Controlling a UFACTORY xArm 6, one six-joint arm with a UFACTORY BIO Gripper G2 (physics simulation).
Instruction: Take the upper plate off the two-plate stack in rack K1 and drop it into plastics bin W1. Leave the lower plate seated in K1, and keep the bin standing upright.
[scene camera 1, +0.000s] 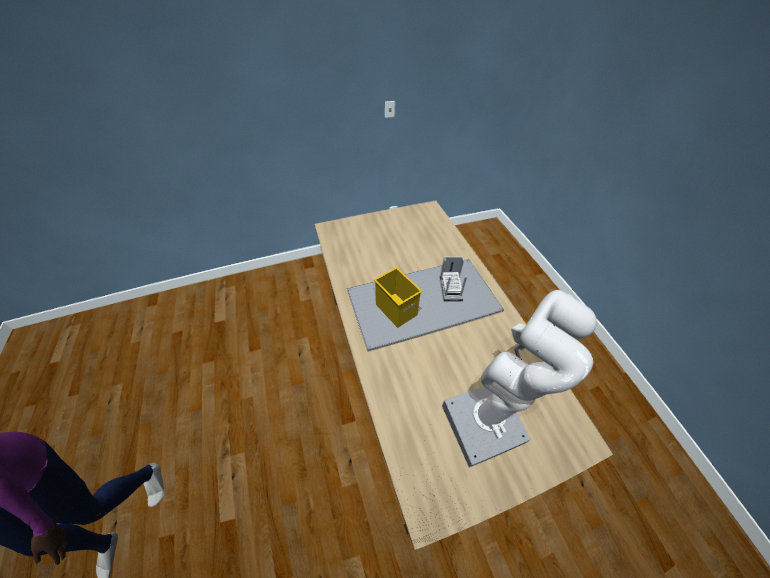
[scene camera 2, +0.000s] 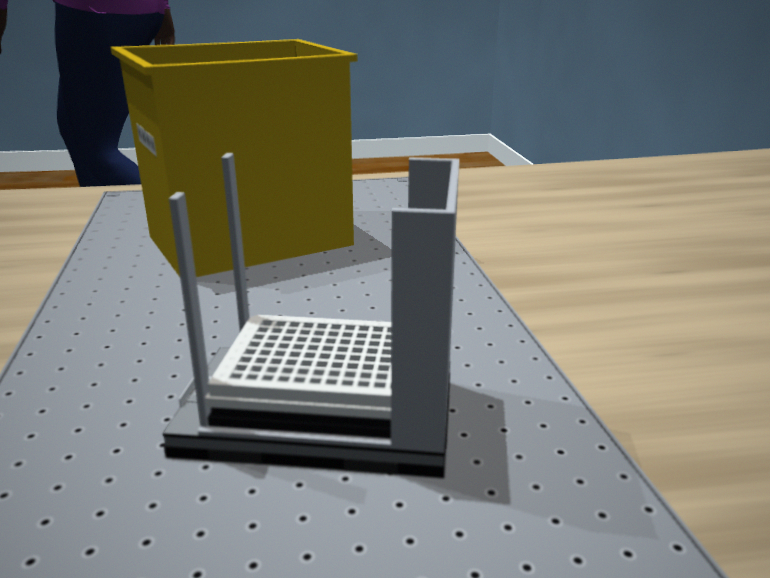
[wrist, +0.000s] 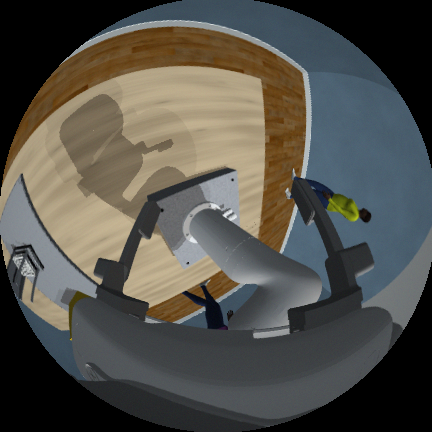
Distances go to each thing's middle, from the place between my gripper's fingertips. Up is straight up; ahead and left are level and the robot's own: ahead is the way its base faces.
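White plate (scene camera 2: 338, 367): my hand 1 cm left of it, 63 cm short of it, 17 cm above it. Counted from my hand: black plate (scene camera 2: 219, 417) 1 cm to the right, 63 cm ahead, 18 cm below; yellow bin W1 (scene camera 2: 283, 107) 30 cm to the left, 59 cm ahead, 12 cm below.
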